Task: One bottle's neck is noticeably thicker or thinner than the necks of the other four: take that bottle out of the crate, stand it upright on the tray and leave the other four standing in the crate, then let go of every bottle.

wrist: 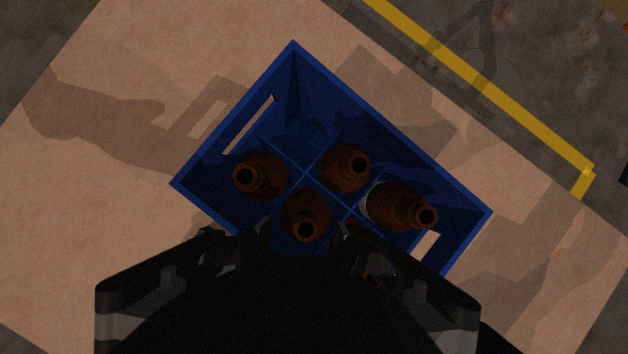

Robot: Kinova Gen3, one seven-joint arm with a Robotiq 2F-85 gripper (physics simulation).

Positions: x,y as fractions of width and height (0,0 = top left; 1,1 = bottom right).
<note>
I see my gripper (0.48,0.65), a bottle (0.41,0.50), a bottle (0.49,0.61), a bottle (0.63,0.58) and a bottle (0.55,0.48).
</note>
